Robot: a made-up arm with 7 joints. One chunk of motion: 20 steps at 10 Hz.
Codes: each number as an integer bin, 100 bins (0 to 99) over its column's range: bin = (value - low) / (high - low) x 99, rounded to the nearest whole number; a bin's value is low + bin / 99 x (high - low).
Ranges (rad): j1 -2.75..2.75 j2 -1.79..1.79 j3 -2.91..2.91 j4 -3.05..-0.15 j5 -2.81..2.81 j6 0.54..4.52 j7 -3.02..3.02
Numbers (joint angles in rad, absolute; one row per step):
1: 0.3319 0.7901 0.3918 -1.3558 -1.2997 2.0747 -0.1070
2: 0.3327 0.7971 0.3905 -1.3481 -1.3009 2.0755 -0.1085
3: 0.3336 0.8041 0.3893 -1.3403 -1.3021 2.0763 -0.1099
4: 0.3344 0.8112 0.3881 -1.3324 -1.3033 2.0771 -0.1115
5: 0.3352 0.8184 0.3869 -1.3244 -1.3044 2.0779 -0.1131
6: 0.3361 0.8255 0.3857 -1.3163 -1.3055 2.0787 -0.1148
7: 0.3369 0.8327 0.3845 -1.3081 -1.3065 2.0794 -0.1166
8: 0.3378 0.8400 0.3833 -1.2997 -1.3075 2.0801 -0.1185
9: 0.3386 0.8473 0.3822 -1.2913 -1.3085 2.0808 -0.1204
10: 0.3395 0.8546 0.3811 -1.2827 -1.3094 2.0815 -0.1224
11: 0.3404 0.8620 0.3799 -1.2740 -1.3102 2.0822 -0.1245
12: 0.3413 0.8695 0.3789 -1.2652 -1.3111 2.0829 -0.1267
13: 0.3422 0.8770 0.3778 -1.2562 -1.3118 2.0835 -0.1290
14: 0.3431 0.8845 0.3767 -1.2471 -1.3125 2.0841 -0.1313
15: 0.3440 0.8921 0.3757 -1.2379 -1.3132 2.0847 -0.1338
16: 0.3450 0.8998 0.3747 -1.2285 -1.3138 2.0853 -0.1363
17: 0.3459 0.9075 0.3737 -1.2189 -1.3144 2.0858 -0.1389
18: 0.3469 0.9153 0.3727 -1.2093 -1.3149 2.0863 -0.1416
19: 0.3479 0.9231 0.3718 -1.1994 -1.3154 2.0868 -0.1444
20: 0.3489 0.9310 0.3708 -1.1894 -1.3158 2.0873 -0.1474
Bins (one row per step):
1: 55 71 56 58 27 38 48
2: 55 72 56 58 27 38 48
3: 56 72 56 58 27 38 48
4: 56 72 56 59 27 38 48
5: 56 72 56 59 27 38 48
6: 56 72 56 59 27 38 48
7: 56 73 56 59 26 38 48
8: 56 73 56 60 26 38 48
9: 56 73 56 60 26 38 48
10: 56 73 56 60 26 38 47
11: 56 73 56 61 26 38 47
12: 56 74 56 61 26 38 47
13: 56 74 56 61 26 38 47
14: 56 74 56 62 26 38 47
15: 56 74 56 62 26 38 47
16: 56 74 56 62 26 38 47
17: 56 75 56 63 26 38 47
18: 56 75 56 63 26 38 47
19: 56 75 56 63 26 38 47
20: 56 75 56 64 26 38 47

